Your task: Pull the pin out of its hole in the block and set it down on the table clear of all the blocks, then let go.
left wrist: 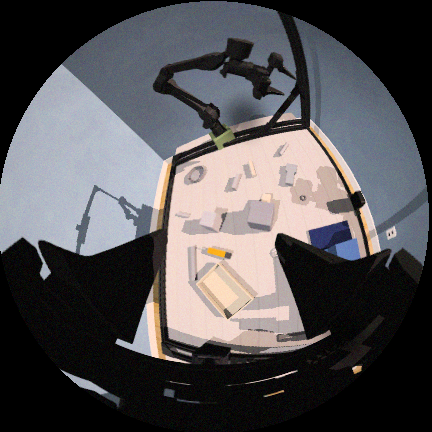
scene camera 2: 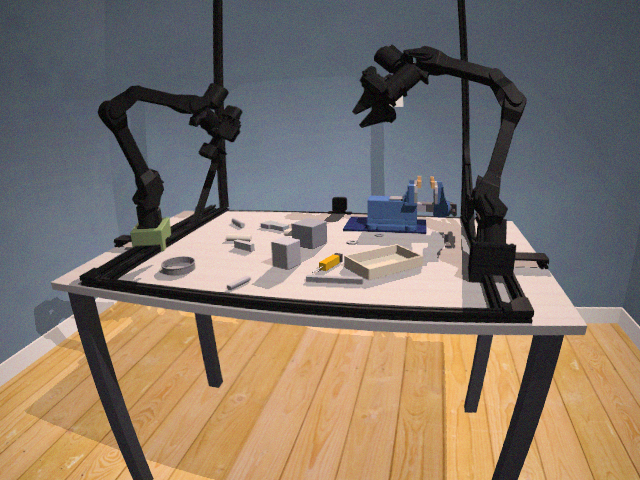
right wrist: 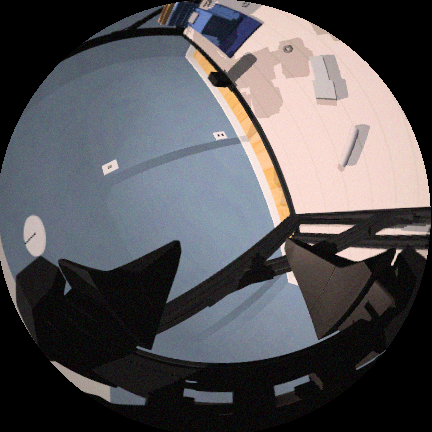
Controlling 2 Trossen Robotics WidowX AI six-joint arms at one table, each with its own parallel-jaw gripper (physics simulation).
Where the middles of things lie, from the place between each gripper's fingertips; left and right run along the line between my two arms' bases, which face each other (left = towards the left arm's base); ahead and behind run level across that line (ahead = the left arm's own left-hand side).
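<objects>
Cream tray (scene camera 2: 375,263): my right hand 25 cm above it, 32 cm short of it, 55 cm to the right of it.
My left gripper: 32 cm above the tray, 9 cm to the right of it, 11 cm short of it. By its middle, the tray is nearer to my left gripper than to my right hand.
</objects>
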